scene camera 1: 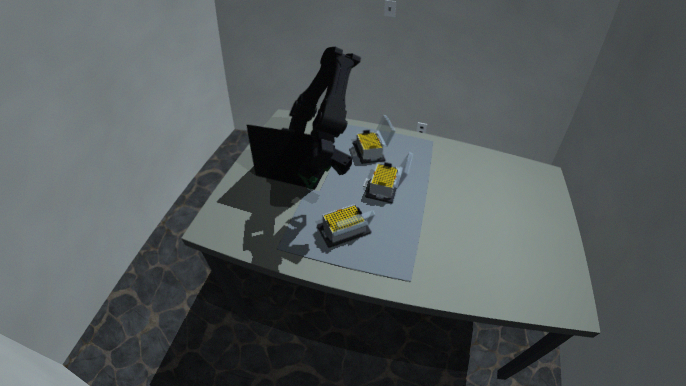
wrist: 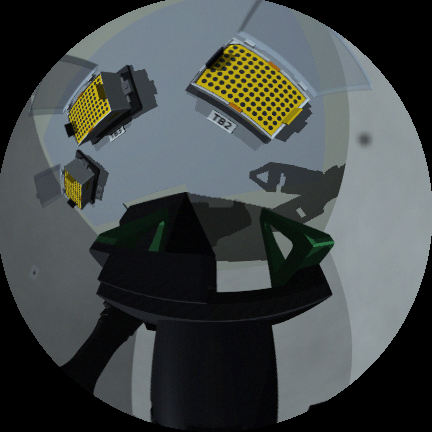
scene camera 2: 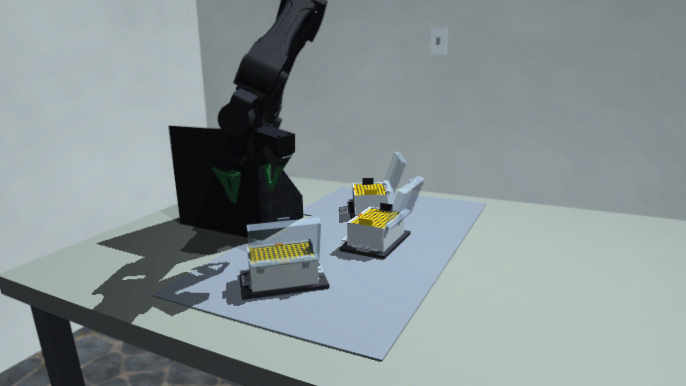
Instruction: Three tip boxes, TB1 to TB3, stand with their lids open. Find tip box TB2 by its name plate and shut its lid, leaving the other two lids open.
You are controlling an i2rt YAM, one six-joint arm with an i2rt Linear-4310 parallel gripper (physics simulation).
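Observation:
TB2, a white box with yellow tips, is the front box. Its name plate reads TB2 in the wrist view. Its clear lid stands open on the side away from the robot. TB3 is the middle box, lid open. The back box also has its lid open; its plate is too small to read. My gripper is open and empty, close to the robot's base, apart from TB2.
The boxes stand on a blue-grey mat on the table. A black panel rises at the robot's base, beside the gripper. A wall stands behind the table. The arm's shadow falls near TB2.

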